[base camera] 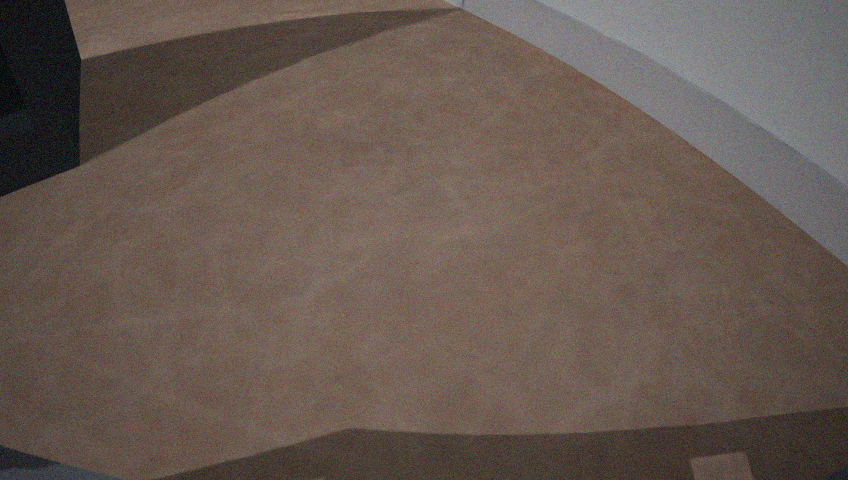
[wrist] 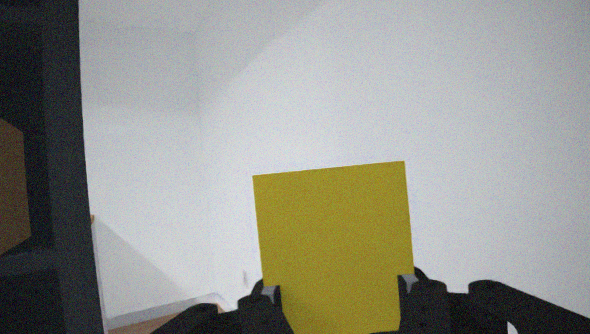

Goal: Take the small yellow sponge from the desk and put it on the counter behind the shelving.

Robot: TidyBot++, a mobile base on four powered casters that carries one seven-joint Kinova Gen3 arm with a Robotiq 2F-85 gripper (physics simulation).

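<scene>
The small yellow sponge is a flat square block at the lower middle of the wrist view. My gripper is shut on it, one finger at its left edge and one at its right, and the sponge stands out beyond the fingertips. The dark shelving shows at the upper left in the base view and along the left edge in the wrist view. The desk and the counter do not show in either view. The gripper does not show in the base view.
A brown box sits in the shelving at the left. A white wall with a pale baseboard runs along the right in the base view. Brown floor lies between shelving and wall, with a shadow beside the shelving.
</scene>
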